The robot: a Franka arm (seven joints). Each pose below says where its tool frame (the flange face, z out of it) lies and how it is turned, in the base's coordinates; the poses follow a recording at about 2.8 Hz.
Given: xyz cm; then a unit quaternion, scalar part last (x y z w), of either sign.
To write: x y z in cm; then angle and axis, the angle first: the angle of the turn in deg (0 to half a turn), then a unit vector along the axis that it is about. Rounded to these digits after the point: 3 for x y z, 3 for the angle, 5 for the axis.
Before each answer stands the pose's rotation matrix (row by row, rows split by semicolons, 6 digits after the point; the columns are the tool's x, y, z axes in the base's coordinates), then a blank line. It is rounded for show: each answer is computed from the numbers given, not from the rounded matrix.
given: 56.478 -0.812 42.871 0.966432 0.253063 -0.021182 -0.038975
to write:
0.871021 0.487486 -0.060668; 0.490788 -0.868880 0.064613; -0.021216 -0.086054 -0.996065

56.478 -0.812 42.871 175.533 -0.96717 -0.25326 0.02120
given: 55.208 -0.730 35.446 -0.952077 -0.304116 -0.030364 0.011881
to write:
0.813183 0.579805 0.050591; 0.578362 -0.814745 0.041092; 0.065044 -0.004155 -0.997874

55.208 -0.730 35.446 178.639 -0.95214 -0.30414 -0.03037
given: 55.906 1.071 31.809 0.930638 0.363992 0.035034 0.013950
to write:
0.732565 0.676513 0.075363; 0.678468 -0.734630 -0.000461; 0.055053 0.051469 -0.997156

55.906 1.071 31.809 178.401 0.93073 0.36403 0.03504
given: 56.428 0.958 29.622 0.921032 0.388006 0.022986 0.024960
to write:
0.697846 0.713584 0.061711; 0.715879 -0.697657 -0.028141; 0.022972 0.063815 -0.997697

56.428 0.958 29.622 177.139 0.92132 0.38813 0.02299
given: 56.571 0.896 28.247 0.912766 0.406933 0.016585 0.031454
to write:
0.668261 0.741825 0.055876; 0.743912 -0.666833 -0.043922; 0.004677 0.070918 -0.997471

56.571 0.896 28.247 176.395 0.91322 0.40713 0.01659
